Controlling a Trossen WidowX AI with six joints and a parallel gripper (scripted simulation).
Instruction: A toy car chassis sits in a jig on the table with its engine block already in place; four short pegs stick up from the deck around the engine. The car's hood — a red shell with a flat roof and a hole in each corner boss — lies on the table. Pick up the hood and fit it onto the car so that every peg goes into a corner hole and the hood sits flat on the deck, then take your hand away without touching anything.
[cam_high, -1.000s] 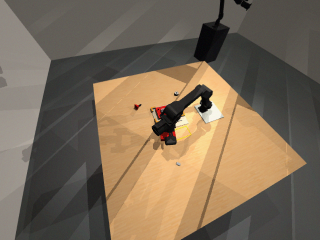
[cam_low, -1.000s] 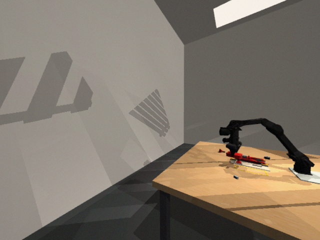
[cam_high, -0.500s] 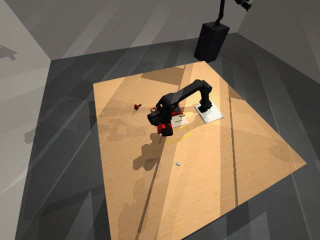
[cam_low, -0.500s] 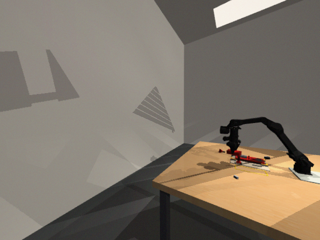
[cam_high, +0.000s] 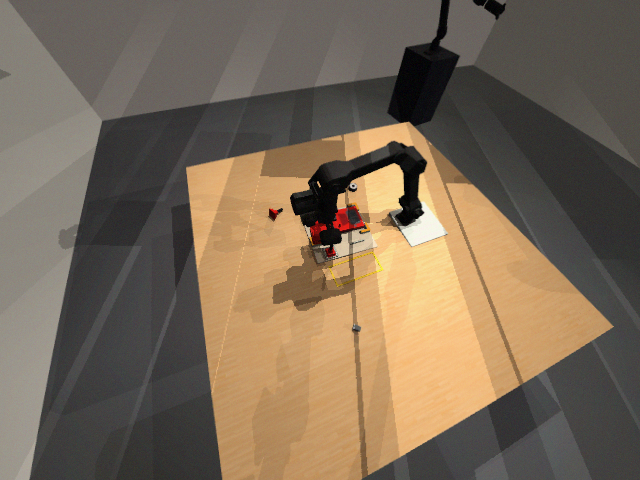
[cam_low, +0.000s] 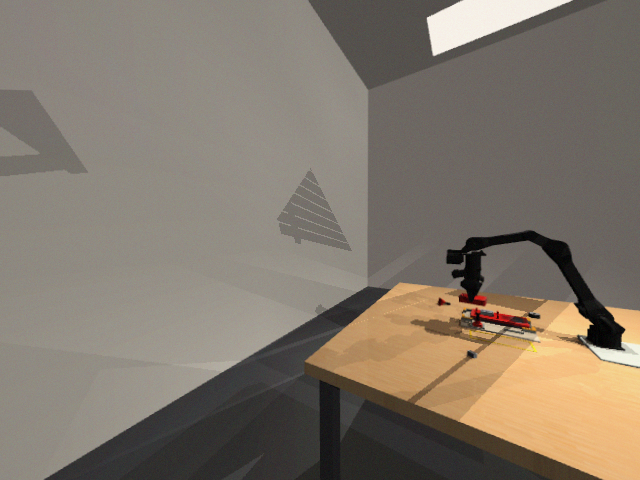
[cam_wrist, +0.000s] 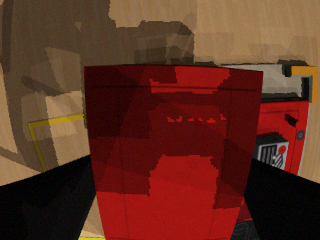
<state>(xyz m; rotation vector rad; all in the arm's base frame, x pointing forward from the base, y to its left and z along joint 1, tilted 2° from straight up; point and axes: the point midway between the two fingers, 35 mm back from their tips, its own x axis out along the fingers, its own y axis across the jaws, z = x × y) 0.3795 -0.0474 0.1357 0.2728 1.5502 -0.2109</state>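
My gripper tip is now 9 cm past the grey jig, 5 cm to the left of it and 10 cm above it. Also, from my gripper tip: small wheel 28 cm behind, 22 cm to the right, 10 cm below; red hood 1 cm above.
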